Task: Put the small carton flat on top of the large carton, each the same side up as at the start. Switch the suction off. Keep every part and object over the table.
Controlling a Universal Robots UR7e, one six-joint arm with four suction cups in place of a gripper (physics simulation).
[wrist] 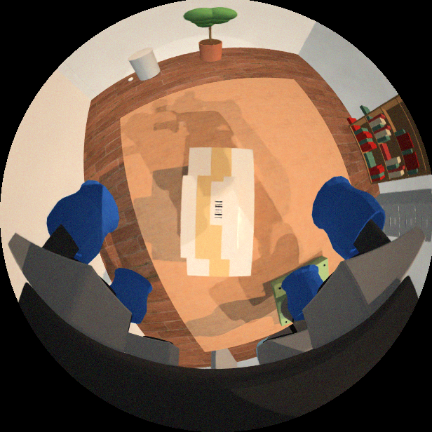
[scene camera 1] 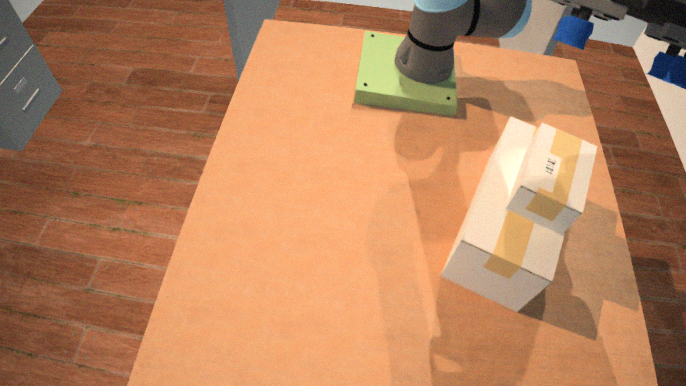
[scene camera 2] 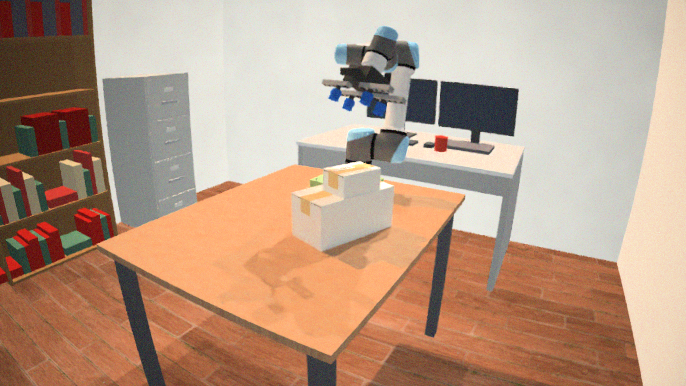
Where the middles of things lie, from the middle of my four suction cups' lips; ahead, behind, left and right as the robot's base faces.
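There is the large carton (scene camera 1: 498,254), which sits 350 mm below my suction cup, 30 mm ahead of it and 20 mm to the right of it. The small carton (scene camera 1: 551,187) is 240 mm below my suction cup, 10 mm to the left of it and 30 mm ahead of it. Going by their middles, the small carton is the nearest to my suction cup of the things named here.
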